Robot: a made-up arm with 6 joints.
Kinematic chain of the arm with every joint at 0, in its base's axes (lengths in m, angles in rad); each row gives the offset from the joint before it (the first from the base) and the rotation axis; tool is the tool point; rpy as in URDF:
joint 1: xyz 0 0 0.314 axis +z
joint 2: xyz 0 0 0 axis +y
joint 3: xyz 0.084 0 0.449 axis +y
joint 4: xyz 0.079 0 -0.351 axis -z
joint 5: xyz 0 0 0 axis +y
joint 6: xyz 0.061 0 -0.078 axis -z
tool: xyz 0 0 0 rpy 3.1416 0 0
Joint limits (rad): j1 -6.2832..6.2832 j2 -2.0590..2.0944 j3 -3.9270..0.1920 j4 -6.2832..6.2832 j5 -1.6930..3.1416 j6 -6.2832..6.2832
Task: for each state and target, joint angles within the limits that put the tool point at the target. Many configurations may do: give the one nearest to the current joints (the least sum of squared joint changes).
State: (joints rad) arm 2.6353 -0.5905 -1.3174 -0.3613 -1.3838 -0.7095
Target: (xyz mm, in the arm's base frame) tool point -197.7 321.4 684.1
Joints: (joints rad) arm 2.0617 -0.0947 -0.7359 -0.2637 -1.3910 -0.7095
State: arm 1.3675 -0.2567 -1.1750 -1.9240 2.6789 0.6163
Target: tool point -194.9 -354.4 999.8
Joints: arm 0.8775 -0.9560 -2.0088 -2.2478 2.3582 0.6163
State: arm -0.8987 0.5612 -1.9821 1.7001 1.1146 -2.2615
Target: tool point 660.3 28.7 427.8
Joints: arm -0.0437 0.5034 -1.3145 1.5940 1.2837 -2.2615
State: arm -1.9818 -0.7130 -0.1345 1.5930 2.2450 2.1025
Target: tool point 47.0 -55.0 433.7
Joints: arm -2.1853 -0.6974 0.0130 0.8031 2.0559 2.1025
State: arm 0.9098 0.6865 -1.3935 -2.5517 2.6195 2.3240
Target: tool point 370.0 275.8 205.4
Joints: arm 0.7719 0.8598 -0.6025 -2.4109 2.6512 2.3240
